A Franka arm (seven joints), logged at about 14 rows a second.
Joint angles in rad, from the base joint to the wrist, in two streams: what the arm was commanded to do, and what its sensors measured. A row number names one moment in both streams.
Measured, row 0: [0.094 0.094 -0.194 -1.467 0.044 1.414 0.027]
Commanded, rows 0 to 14: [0.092 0.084 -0.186 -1.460 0.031 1.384 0.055]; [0.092 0.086 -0.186 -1.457 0.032 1.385 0.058]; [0.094 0.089 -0.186 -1.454 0.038 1.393 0.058]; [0.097 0.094 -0.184 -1.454 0.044 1.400 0.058]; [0.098 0.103 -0.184 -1.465 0.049 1.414 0.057]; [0.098 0.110 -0.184 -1.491 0.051 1.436 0.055]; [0.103 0.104 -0.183 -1.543 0.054 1.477 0.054]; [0.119 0.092 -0.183 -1.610 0.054 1.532 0.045]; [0.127 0.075 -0.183 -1.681 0.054 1.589 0.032]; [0.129 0.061 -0.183 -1.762 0.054 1.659 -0.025]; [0.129 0.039 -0.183 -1.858 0.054 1.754 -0.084]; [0.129 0.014 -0.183 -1.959 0.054 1.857 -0.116]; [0.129 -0.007 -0.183 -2.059 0.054 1.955 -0.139]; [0.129 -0.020 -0.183 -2.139 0.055 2.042 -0.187]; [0.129 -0.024 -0.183 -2.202 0.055 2.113 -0.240]
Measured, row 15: [0.125 0.067 -0.180 -2.021 0.048 1.983 -0.154]
